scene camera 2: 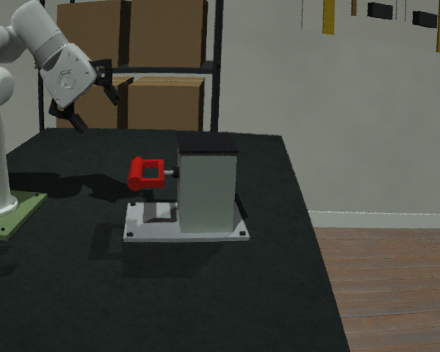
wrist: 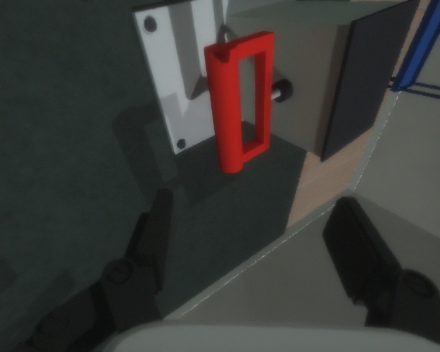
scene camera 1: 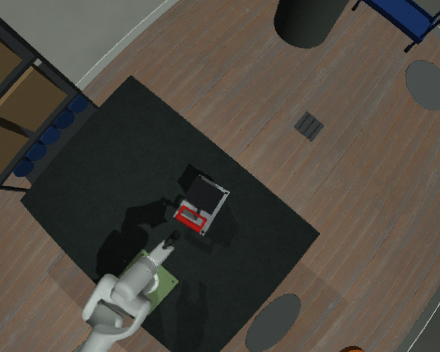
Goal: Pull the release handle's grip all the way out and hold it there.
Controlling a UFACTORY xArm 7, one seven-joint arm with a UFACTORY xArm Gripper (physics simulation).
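Note:
The red release handle's grip [scene camera 1: 190, 219] [scene camera 2: 135, 174] [wrist: 226, 112] is a rectangular loop with a thick front bar. A short metal rod [scene camera 2: 170, 172] [wrist: 276, 93] joins it to the front of the grey-green housing [scene camera 2: 208, 192] [wrist: 305, 75], which has a black top. The housing stands on a light base plate [scene camera 2: 150, 233] [wrist: 165, 85]. My gripper [scene camera 2: 100, 114] [wrist: 252, 212] is open and empty. In scene camera 2 it is up and to the left of the grip, tilted down toward it. In the wrist view the grip shows beyond the fingertips, apart from them.
The housing and my arm's green mounting plate [scene camera 1: 167, 283] [scene camera 2: 25, 212] are on a dark surface [scene camera 1: 260, 220] [scene camera 2: 280, 290]. A shelf rack [scene camera 2: 216, 65] with cardboard boxes [scene camera 2: 167, 37] stands behind. A dark round column [scene camera 1: 307, 22] and a blue cart-like object [scene camera 1: 400, 15] are farther off.

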